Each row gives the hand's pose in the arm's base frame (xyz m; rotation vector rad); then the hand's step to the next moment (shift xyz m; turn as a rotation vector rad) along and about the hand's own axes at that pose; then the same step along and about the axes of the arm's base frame.
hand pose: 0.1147 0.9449 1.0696 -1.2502 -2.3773 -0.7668
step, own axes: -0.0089 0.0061 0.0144 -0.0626 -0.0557 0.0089
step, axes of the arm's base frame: 0.0092 0.0058 -0.0143 -0.0123 -0.0609 -0.0569
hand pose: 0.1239 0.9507 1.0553 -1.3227 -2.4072 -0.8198
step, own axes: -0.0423 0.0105 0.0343 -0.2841 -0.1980 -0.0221
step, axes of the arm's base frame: 0.0329 -0.0040 -0.0445 -0.0119 -0.2906 -0.1892
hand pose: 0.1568 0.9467 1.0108 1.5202 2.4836 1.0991
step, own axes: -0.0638 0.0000 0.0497 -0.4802 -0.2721 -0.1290
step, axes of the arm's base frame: 0.0516 -0.0231 -0.0578 -0.0058 -0.5245 -0.2149
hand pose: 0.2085 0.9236 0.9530 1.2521 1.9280 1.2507
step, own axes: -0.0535 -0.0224 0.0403 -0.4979 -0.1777 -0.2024
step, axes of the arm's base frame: 0.0462 -0.0345 -0.0409 -0.0170 -0.5571 -0.0990
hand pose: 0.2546 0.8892 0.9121 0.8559 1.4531 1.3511
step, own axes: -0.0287 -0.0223 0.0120 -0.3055 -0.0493 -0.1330
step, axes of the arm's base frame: 0.0226 -0.0262 -0.0163 -0.0250 -0.3359 -0.0025
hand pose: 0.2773 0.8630 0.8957 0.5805 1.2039 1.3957
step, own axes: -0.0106 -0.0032 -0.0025 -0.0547 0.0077 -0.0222
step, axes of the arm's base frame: 0.0016 -0.0112 -0.0007 -0.0100 -0.0568 0.0148
